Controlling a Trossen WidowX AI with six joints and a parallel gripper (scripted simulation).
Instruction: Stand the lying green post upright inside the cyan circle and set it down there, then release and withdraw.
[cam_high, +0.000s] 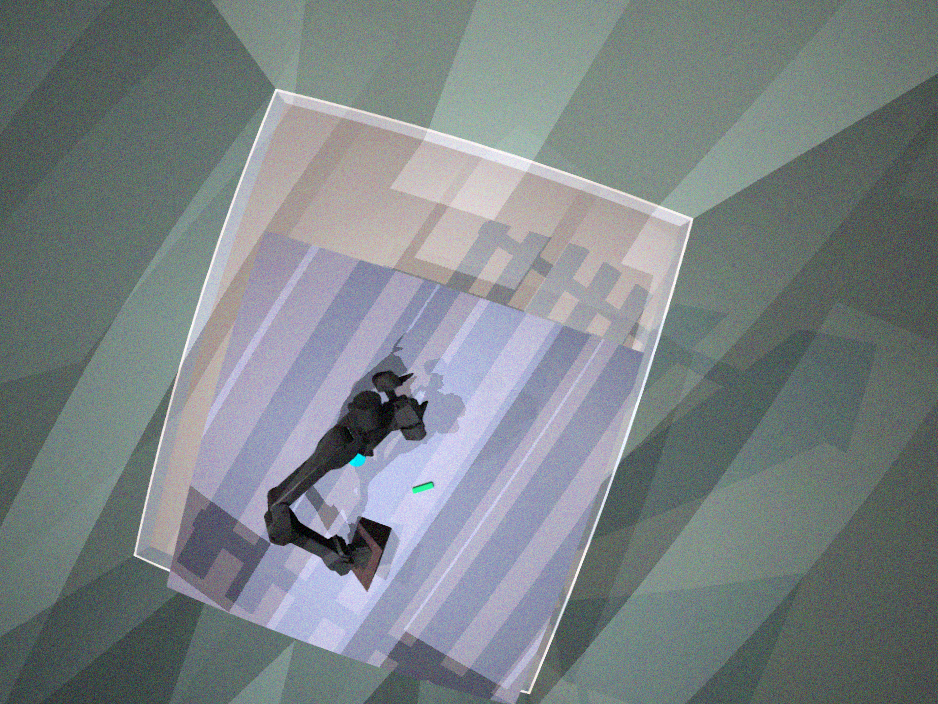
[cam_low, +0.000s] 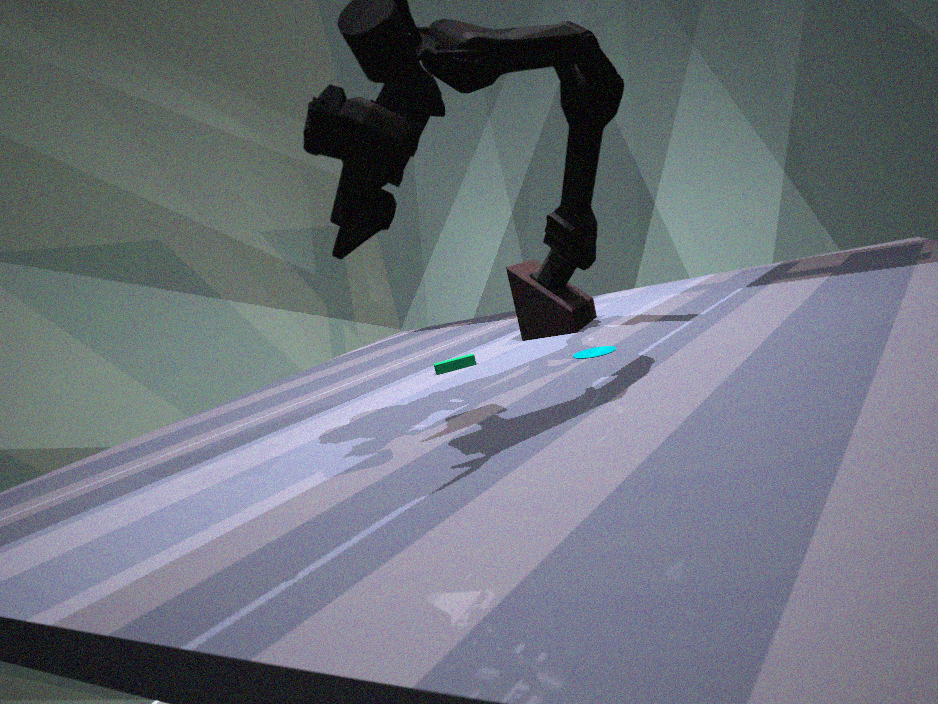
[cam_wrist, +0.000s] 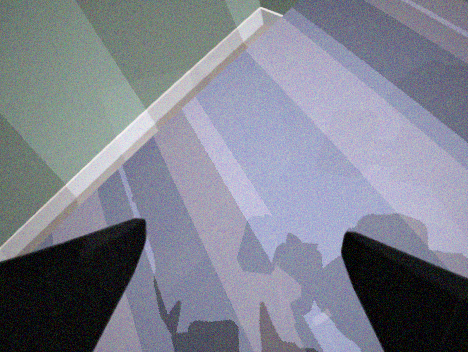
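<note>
Right now the green post is 320 mm behind my gripper tip, 200 mm below it and 110 mm to the right of it. Also, from my gripper tip: cyan circle: 320 mm behind, 210 mm below, 120 mm to the left.
</note>
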